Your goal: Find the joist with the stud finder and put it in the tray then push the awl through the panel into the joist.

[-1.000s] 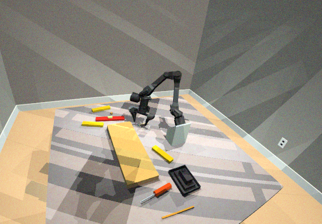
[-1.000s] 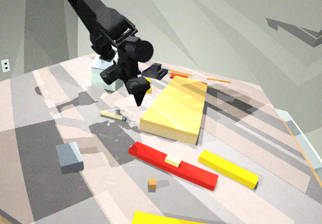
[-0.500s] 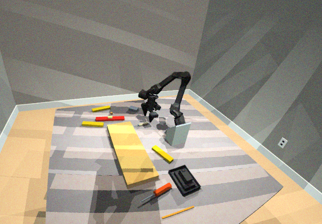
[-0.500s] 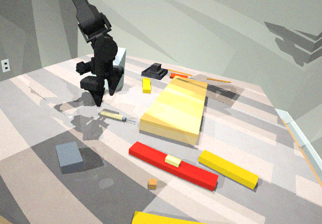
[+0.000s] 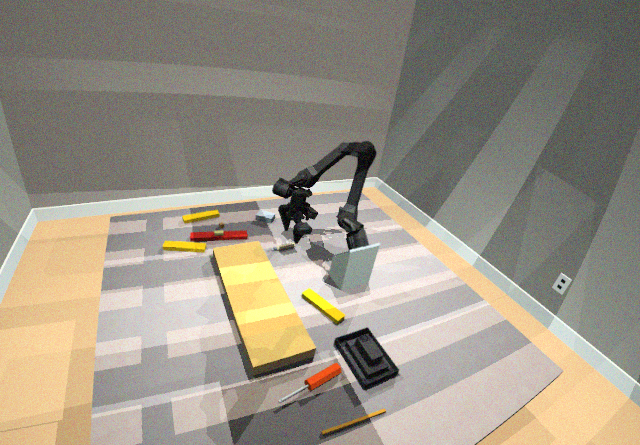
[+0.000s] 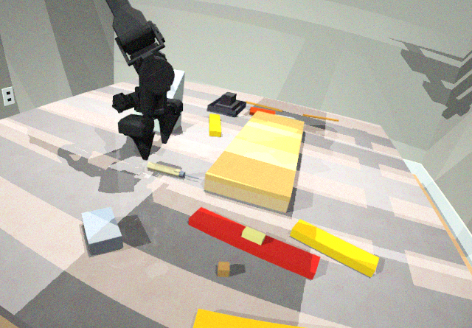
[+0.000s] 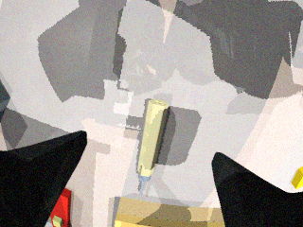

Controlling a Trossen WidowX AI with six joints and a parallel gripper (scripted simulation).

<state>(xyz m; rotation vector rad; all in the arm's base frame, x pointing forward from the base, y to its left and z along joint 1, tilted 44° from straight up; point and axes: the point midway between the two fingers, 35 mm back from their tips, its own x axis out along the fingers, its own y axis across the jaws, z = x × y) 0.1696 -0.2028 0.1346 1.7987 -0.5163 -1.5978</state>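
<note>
Right now the awl is 5 cm ahead of my gripper tip, 1 cm to the left of it and 4 cm below it. The rest, counted from my gripper tip: red level: 27 cm ahead, 11 cm to the right, 3 cm below; small brown cube: 25 cm ahead, 19 cm to the right, 4 cm below; grey-blue block: 5 cm ahead, 22 cm to the right, 4 cm below.
</note>
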